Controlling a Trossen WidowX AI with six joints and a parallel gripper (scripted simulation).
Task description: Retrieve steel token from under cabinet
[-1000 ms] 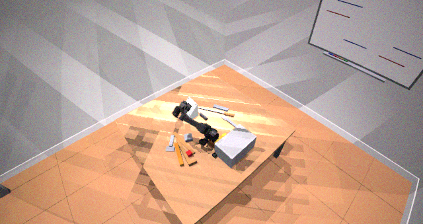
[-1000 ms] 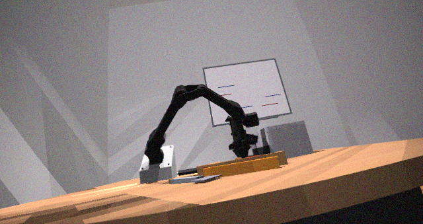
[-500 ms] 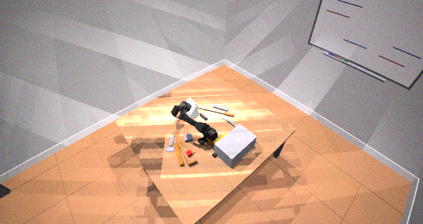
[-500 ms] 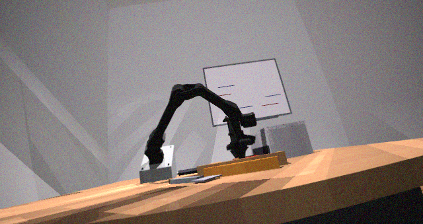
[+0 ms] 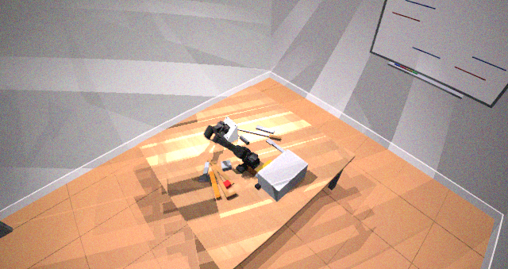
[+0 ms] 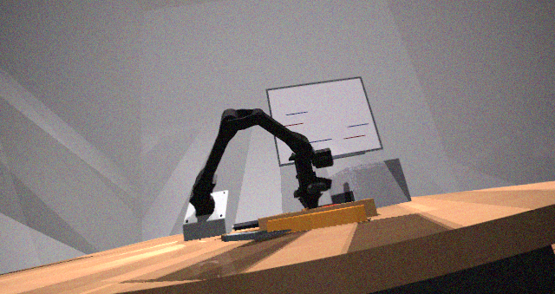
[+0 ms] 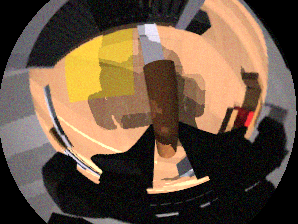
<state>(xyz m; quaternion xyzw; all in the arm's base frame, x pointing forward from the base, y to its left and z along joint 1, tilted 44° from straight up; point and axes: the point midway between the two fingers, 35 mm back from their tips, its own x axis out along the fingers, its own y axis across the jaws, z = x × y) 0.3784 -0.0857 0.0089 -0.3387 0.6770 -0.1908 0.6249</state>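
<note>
My gripper tip is 120 mm past the grey block, 110 mm to the left of it and 10 mm below it. Round my gripper tip: orange bar 270 mm to the right, 30 mm behind, 10 mm above; thin wooden stick 170 mm to the right, 110 mm behind; red block 200 mm to the right, 20 mm ahead, 10 mm above.
</note>
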